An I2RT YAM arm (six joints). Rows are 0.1 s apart.
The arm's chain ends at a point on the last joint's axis. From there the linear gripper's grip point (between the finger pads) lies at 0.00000 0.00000 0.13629 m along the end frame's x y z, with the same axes.
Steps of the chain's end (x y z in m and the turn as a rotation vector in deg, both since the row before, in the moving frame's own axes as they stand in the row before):
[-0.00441 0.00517 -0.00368 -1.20 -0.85 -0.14]
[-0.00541 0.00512 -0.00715 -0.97 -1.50 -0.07]
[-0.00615 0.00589 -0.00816 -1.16 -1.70 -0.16]
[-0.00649 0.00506 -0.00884 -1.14 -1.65 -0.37]
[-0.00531 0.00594 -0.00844 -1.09 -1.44 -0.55]
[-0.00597 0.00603 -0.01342 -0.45 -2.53 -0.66]
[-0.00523 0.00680 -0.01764 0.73 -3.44 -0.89]
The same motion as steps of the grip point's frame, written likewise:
[-0.00643 0.00803 -0.00372 -1.20 -0.85 -0.14]
[-0.00898 0.00743 -0.00722 -0.97 -1.50 -0.07]
[-0.01019 0.00865 -0.00825 -1.16 -1.70 -0.16]
[-0.01041 0.00778 -0.00892 -1.14 -1.65 -0.37]
[-0.00872 0.00855 -0.00851 -1.09 -1.44 -0.55]
[-0.01198 0.00713 -0.01356 -0.45 -2.53 -0.66]
[-0.01342 0.00513 -0.01790 0.73 -3.44 -0.89]

